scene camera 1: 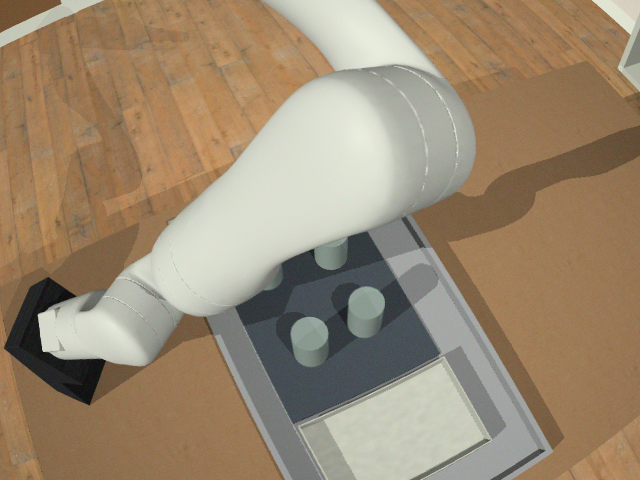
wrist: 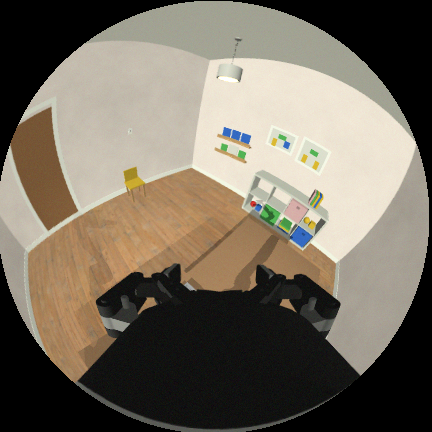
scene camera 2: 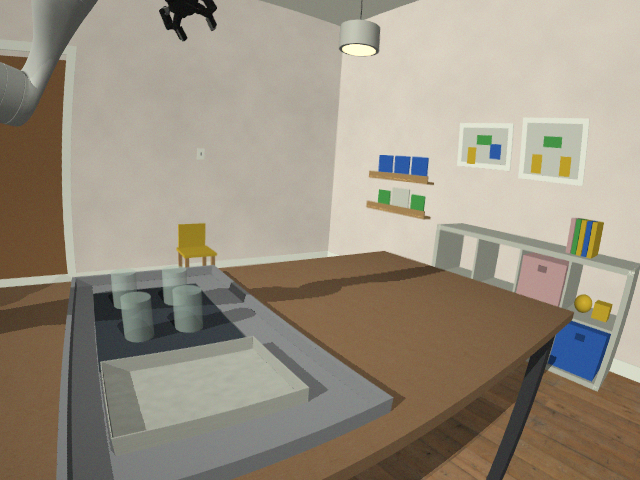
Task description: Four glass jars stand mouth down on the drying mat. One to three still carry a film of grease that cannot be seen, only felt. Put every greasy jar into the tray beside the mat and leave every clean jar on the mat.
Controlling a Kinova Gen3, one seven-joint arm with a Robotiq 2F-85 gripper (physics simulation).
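Pixels of known places: gripper, fingertip midpoint: (wrist: pixel 218 273) (scene camera 2: pixel 199 34); arm's base, origin of the base link: (scene camera 1: pixel 64 331).
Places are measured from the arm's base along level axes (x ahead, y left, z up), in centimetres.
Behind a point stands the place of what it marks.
Note:
Four pale green glass jars, mouth down, stand upright on the dark drying mat (scene camera 1: pixel 310 395) @(x 34.2, y -18.0, z -27.6 cm) (scene camera 2: pixel 111 348) @(x 31.9, y -14.0, z -27.6 cm). The two nearer the tray are one jar (scene camera 1: pixel 309 342) @(x 37.8, y -11.5, z -18.9 cm) (scene camera 2: pixel 137 317) @(x 38.1, y -13.3, z -22.0 cm) and another jar (scene camera 1: pixel 366 312) @(x 49.3, y -11.2, z -18.9 cm) (scene camera 2: pixel 187 310) @(x 49.2, y -12.7, z -22.3 cm). Behind them stand a third jar (scene camera 1: pixel 272 279) (scene camera 2: pixel 124 289) @(x 37.9, y 5.2, z -22.3 cm) and a fourth jar (scene camera 1: pixel 331 255) @(x 50.2, y 3.5, z -21.9 cm) (scene camera 2: pixel 174 285) @(x 50.7, y 3.3, z -22.1 cm); the arm partly hides both in scene camera 1. The cream tray (scene camera 1: pixel 403 413) @(x 47.4, y -29.8, z -27.7 cm) (scene camera 2: pixel 206 382) @(x 45.9, y -31.9, z -27.7 cm) beside the mat is empty. My gripper (scene camera 2: pixel 196 32) @(x 56.2, y 9.8, z 42.7 cm) (wrist: pixel 218 273) @(x 56.2, y 9.8, z 42.7 cm) is open and empty, high up and away from the jars. Grease cannot be seen.
A grey rimmed board (scene camera 1: pixel 465 330) @(x 66.8, y -21.2, z -27.9 cm) (scene camera 2: pixel 341 395) @(x 64.1, y -45.8, z -27.9 cm) holds mat and tray on the brown table (scene camera 1: pixel 542 248) @(x 93.7, y -14.6, z -28.0 cm) (scene camera 2: pixel 413 320) @(x 101.1, y -31.8, z -28.0 cm). The white arm (scene camera 1: pixel 320 155) @(x 31.4, y -30.6, z 55.9 cm) (scene camera 2: pixel 51 41) @(x 23.4, y -20.0, z 26.8 cm) passes above the board's back part in scene camera 1. A black block (scene camera 1: pixel 77 379) @(x -1.5, y -6.9, z -3.8 cm) is under its base.

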